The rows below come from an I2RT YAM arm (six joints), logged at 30 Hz.
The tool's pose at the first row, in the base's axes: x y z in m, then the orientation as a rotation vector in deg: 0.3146, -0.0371, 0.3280, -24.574, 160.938, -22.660
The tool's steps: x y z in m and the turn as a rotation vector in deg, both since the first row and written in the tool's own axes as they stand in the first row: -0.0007, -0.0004, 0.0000, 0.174, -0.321, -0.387; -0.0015, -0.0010, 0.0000, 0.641, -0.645, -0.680; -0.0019, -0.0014, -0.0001, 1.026, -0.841, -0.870; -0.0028, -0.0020, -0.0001, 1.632, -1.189, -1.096; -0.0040, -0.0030, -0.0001, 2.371, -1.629, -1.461; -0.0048, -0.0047, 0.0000, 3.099, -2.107, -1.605; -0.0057, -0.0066, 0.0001, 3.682, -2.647, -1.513; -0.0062, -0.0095, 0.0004, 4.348, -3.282, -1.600; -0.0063, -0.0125, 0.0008, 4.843, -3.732, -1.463; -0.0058, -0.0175, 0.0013, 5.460, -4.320, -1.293; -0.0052, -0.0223, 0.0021, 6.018, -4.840, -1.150; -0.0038, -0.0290, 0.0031, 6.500, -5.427, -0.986; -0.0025, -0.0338, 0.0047, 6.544, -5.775, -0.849; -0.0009, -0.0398, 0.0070, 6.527, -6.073, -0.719
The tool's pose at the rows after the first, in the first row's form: 0.3153, -0.0372, 0.3283, -25.111, 160.531, -22.879; 0.3162, -0.0375, 0.3286, -25.451, 160.036, -23.482; 0.3167, -0.0377, 0.3289, -25.651, 159.701, -23.989; 0.3176, -0.0380, 0.3293, -25.864, 159.140, -24.757; 0.3190, -0.0385, 0.3299, -26.248, 158.426, -25.700; 0.3202, -0.0399, 0.3305, -26.324, 157.701, -26.564; 0.3215, -0.0413, 0.3312, -26.105, 156.993, -27.154; 0.3228, -0.0439, 0.3319, -26.123, 156.140, -27.856; 0.3238, -0.0467, 0.3325, -25.854, 155.550, -28.340; 0.3247, -0.0516, 0.3334, -25.522, 154.788, -28.929; 0.3256, -0.0564, 0.3340, -25.237, 154.106, -29.463; 0.3263, -0.0632, 0.3348, -24.945, 153.388, -29.865; 0.3268, -0.0684, 0.3345, -24.771, 153.057, -29.772; 0.3275, -0.0749, 0.3339, -24.616, 152.795, -29.617
